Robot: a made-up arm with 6 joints.
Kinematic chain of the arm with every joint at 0, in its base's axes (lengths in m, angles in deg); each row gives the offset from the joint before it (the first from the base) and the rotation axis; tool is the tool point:
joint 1: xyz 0 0 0.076 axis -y
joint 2: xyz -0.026 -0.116 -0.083 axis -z
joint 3: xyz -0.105 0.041 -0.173 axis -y
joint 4: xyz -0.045 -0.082 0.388 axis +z
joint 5: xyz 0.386 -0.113 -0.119 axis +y
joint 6: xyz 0 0.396 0.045 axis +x
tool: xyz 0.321 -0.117 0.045
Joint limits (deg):
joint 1: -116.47..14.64
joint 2: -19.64..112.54
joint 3: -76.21..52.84
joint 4: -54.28..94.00
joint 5: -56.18..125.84
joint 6: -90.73..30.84
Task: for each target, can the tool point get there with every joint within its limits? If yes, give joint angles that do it. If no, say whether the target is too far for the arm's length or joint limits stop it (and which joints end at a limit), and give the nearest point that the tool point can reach.
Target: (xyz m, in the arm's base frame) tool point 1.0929 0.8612 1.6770
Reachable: no: too far | nearest point 0.3416 0.3139 0.8659 | short by 1.234 m
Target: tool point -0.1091 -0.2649 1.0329
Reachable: no: joint limits stop it (at a limit: joint 1, joint 2, joint 4) | nearest point -0.1624 -0.3061 0.9119 | short by 0.139 m
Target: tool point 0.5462 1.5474 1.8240
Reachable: no: too far | nearest point 0.0856 0.5421 0.8500 | short by 1.474 m
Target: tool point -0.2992 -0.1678 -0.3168
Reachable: yes | joints -67.27 92.24 -32.35 25.87 109.70 -4.97
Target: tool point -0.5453 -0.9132 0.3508
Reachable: no: joint limits stop it (at a limit: joint 4, joint 6) | nearest point -0.5210 -0.8419 0.3385 | short by 0.076 m
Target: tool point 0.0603 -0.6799 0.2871
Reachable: yes | joints -52.91 85.17 7.25 -24.52 12.19 -33.45
